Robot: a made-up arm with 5 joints.
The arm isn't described. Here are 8 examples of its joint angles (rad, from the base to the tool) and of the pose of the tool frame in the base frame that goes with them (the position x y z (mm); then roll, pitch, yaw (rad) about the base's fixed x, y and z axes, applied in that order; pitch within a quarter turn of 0, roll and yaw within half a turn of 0).
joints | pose
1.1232 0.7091 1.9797 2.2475 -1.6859 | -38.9 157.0 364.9 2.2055 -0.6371 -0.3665
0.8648 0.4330 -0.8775 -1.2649 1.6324 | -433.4 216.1 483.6 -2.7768 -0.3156 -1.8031
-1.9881 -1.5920 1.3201 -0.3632 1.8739 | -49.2 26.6 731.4 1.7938 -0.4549 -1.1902
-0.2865 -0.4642 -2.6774 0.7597 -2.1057 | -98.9 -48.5 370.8 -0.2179 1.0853 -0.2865
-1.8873 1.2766 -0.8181 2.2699 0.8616 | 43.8 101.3 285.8 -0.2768 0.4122 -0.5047
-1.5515 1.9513 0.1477 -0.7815 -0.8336 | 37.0 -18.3 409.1 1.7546 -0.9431 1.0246
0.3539 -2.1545 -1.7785 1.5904 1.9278 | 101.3 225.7 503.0 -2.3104 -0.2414 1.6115
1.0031 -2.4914 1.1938 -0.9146 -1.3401 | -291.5 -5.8 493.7 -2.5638 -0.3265 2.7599
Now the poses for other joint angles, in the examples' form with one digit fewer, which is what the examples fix.
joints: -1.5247 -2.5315 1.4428 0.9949 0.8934
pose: -86 101 695 1.977 -0.709 -2.668
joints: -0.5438 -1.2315 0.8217 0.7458 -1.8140
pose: 30 80 628 -2.506 -0.290 -0.715
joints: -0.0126 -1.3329 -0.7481 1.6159 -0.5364
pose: 50 200 496 2.620 -0.755 1.160
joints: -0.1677 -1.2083 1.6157 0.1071 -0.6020
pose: -41 149 613 -0.465 -0.211 0.127
